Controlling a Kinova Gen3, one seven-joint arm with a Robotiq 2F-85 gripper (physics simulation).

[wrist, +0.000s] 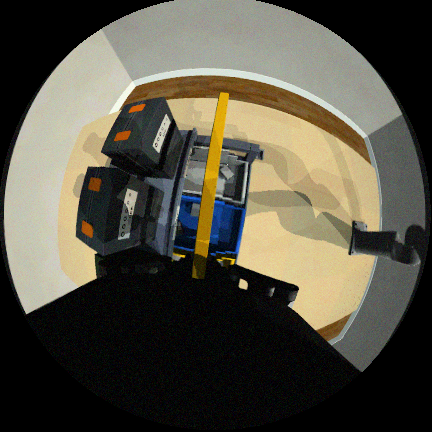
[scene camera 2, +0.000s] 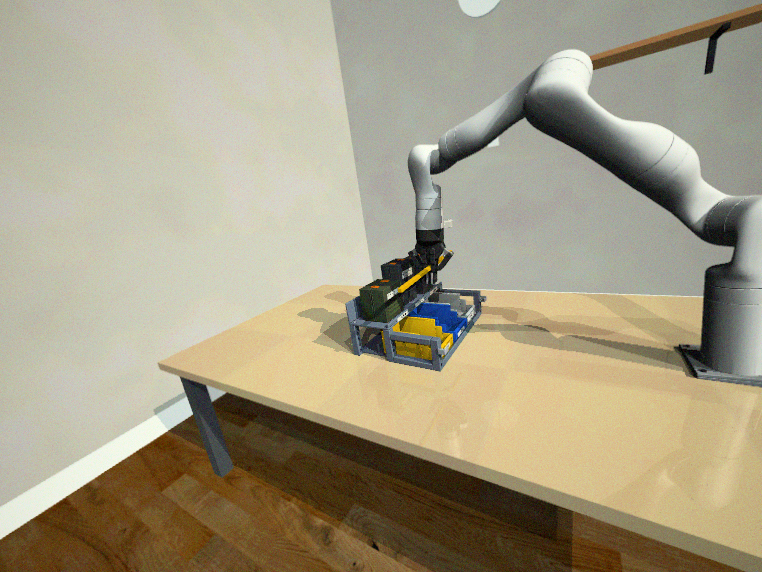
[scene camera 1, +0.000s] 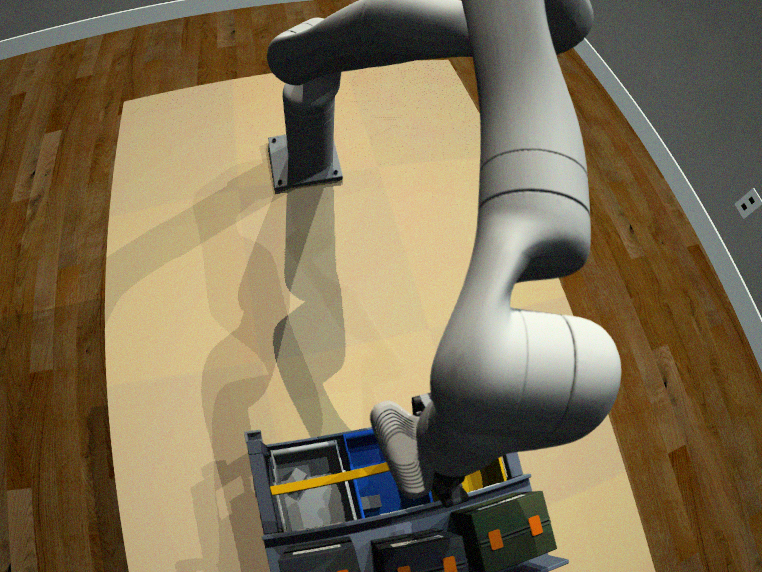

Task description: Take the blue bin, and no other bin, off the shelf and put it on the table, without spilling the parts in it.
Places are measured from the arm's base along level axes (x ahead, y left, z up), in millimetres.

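Where they show: gripper, fingertip midpoint: (wrist: 200,258) (scene camera 2: 431,284); arm's base at its link origin: (wrist: 359,241) (scene camera 2: 733,363) (scene camera 1: 310,156).
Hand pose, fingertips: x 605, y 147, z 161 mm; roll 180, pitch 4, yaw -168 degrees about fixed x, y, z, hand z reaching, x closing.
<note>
Each offset is from my fingertips to the top centre of the thing. "spot": to the spot under its first point. Level surfaces: height alone.
The blue bin @(dz -94, dx +22, dy -29 mm) (scene camera 1: 362,454) (scene camera 2: 439,313) (wrist: 226,225) sits in the middle slot of the grey-blue shelf frame (scene camera 1: 257,471) (scene camera 2: 355,336) (wrist: 176,201), with small grey parts inside. A grey bin @(dz -94, dx +46, dy -137 mm) (scene camera 1: 307,499) (scene camera 2: 458,301) (wrist: 235,181) and a yellow bin @(dz -94, dx +7, dy +84 mm) (scene camera 1: 472,482) (scene camera 2: 417,330) flank it. My gripper (scene camera 2: 431,267) (wrist: 200,258) is shut on a long yellow bar @(dz +59, dx -5, dy +6 mm) (scene camera 1: 328,479) (scene camera 2: 409,279) (wrist: 209,181) near one end. It holds the bar raised above the bins, lying across the grey and blue ones. In scene camera 1 the arm hides the fingers.
Dark green and black cases with orange tabs @(spot: dz +22, dx +92, dy +94 mm) (scene camera 1: 509,524) (scene camera 2: 375,297) (wrist: 137,137) stand on the shelf's upper level behind the bins. The shelf stands on a wooden table @(dz -175 mm) (scene camera 1: 180,227) (scene camera 2: 492,397). The arm's base (scene camera 1: 305,165) (wrist: 362,241) is bolted at the table's far end.
</note>
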